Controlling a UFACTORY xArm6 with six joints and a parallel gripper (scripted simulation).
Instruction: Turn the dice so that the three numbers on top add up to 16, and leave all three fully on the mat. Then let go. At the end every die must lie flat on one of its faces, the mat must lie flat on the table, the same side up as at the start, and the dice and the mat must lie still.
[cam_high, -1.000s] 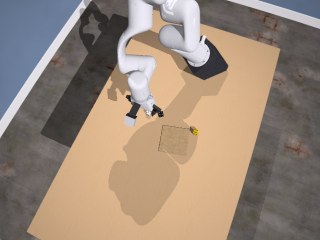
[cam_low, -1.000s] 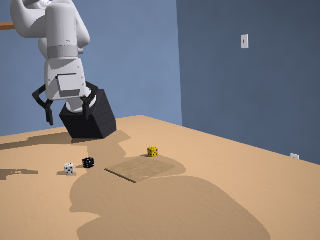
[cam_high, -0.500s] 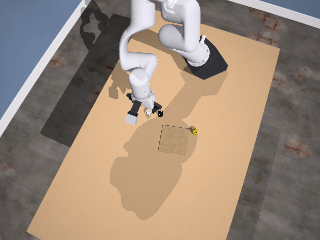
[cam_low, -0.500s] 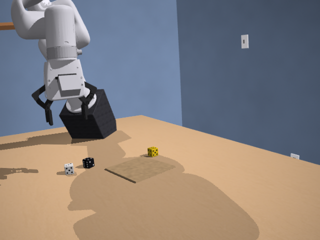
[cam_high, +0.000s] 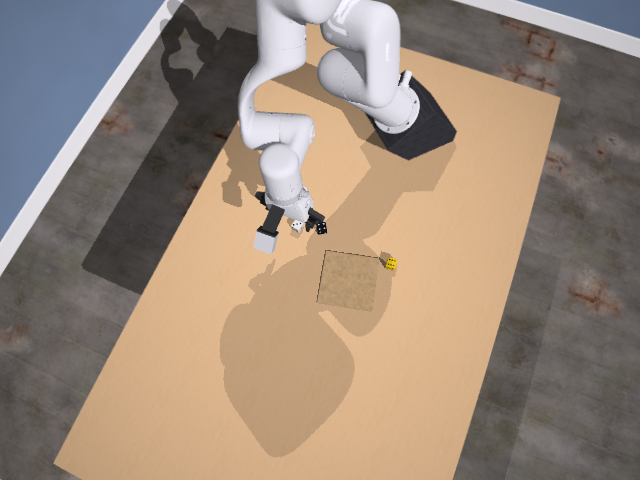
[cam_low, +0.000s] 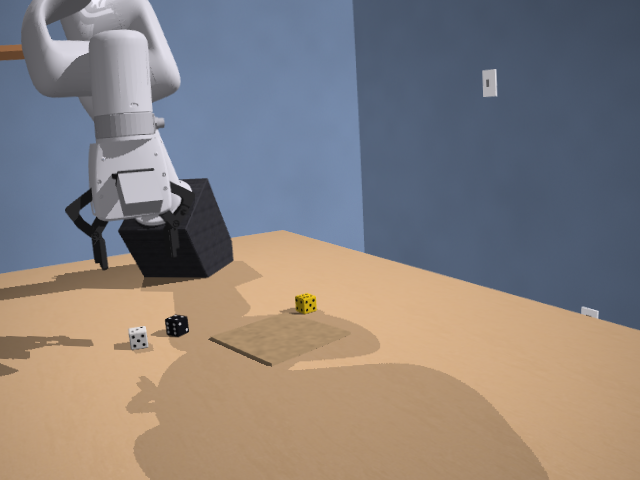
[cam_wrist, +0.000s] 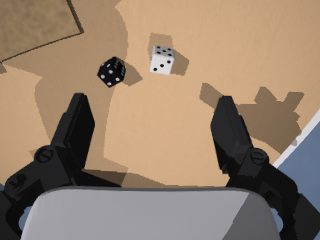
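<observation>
The white die lies 120 mm below my hand, 30 mm behind it and 10 mm to the right of it. The rest, counted from my hand: tan mat: 170 mm to the left, 130 mm below, 60 mm ahead; yellow die: 260 mm to the left, 120 mm below, 20 mm behind; black die: 120 mm below, 50 mm to the left, 50 mm behind.
</observation>
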